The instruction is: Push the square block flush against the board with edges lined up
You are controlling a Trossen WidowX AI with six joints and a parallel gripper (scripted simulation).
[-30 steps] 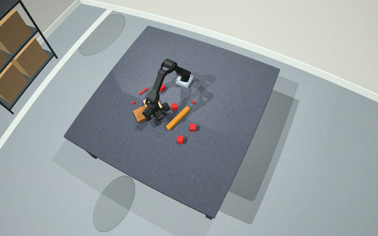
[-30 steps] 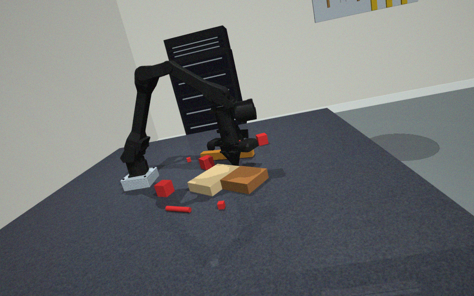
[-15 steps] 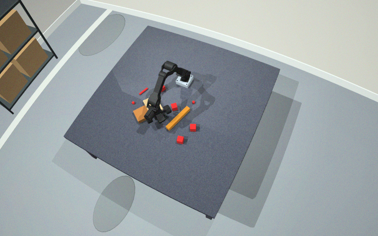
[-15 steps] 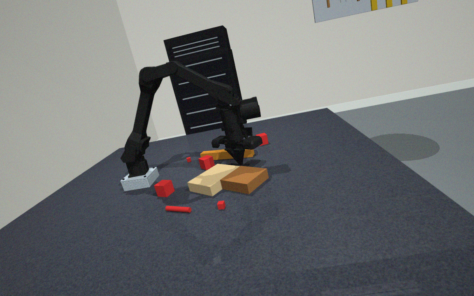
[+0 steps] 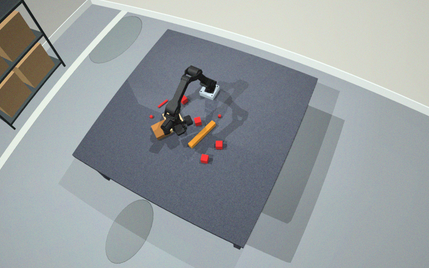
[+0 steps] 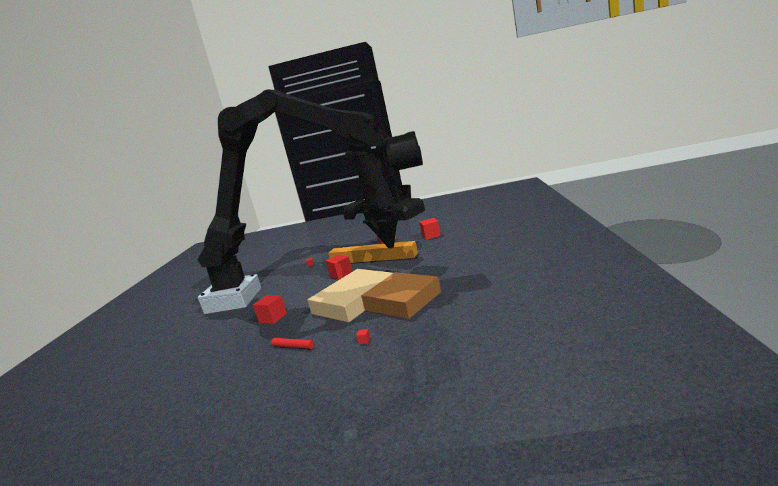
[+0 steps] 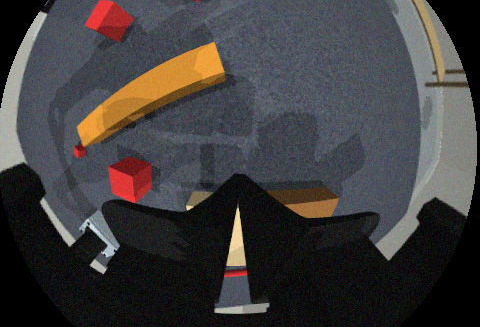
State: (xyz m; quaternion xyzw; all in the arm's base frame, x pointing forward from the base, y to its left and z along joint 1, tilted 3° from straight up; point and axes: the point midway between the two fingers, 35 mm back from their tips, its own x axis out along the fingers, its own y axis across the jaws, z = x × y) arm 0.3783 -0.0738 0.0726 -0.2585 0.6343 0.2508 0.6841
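My gripper tip is 9 cm past the tan block, 9 cm to the left of it and 5 cm above it. The rest, counted from my gripper tip: red rod: 20 cm behind, 22 cm to the right, 5 cm below; orange board: 5 cm behind, 13 cm to the left, 5 cm below; brown square block: 14 cm to the right, 5 cm below.
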